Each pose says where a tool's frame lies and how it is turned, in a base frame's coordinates. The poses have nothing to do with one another.
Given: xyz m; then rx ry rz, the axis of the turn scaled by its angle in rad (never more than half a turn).
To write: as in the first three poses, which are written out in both.
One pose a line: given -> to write
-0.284, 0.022, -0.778, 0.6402, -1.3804, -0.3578 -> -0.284, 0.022, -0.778, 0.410, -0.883, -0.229, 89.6
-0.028, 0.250, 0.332, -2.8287, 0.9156, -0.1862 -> -0.028, 0.250, 0.332, -0.950, 0.307, -0.063, 170.7
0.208, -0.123, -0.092, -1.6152, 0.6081, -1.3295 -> 0.208, -0.123, -0.092, -0.741, 0.279, -0.610, 124.8
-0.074, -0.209, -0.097, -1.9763, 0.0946, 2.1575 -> -0.074, -0.209, -0.097, -0.675, 0.032, 0.737, 167.7
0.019, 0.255, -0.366, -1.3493, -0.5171, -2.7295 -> 0.019, 0.255, -0.366, -0.437, -0.167, -0.884, 177.0
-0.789, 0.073, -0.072, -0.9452, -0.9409, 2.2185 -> -0.789, 0.073, -0.072, -0.365, -0.363, 0.857, 148.3
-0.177, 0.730, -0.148, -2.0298, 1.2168, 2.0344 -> -0.177, 0.730, -0.148, -0.650, 0.390, 0.652, 178.8
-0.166, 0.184, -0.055, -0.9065, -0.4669, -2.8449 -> -0.166, 0.184, -0.055, -0.300, -0.154, -0.941, 173.2
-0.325, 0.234, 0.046, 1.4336, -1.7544, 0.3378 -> -0.325, 0.234, 0.046, 0.626, -0.766, 0.147, 131.2
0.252, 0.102, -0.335, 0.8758, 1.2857, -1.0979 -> 0.252, 0.102, -0.335, 0.460, 0.675, -0.577, 109.1
